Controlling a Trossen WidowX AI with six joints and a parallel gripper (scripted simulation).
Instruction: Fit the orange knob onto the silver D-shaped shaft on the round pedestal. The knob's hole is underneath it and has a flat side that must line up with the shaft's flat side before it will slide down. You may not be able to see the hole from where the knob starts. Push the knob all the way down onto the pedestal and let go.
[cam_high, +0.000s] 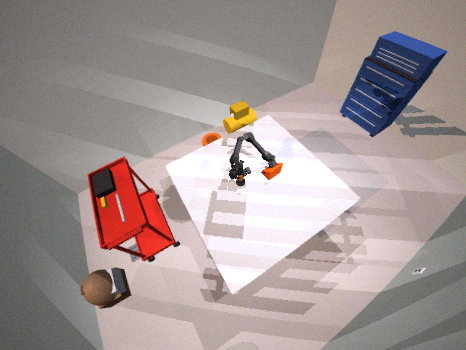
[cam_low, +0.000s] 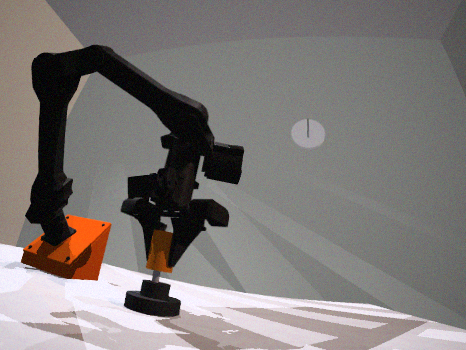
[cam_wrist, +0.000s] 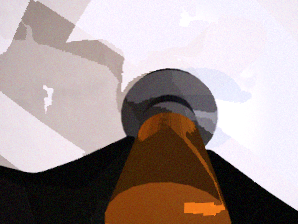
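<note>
My gripper tip is now 30 mm below the orange knob. Also, from my gripper tip: round black pedestal: 40 mm below.
</note>
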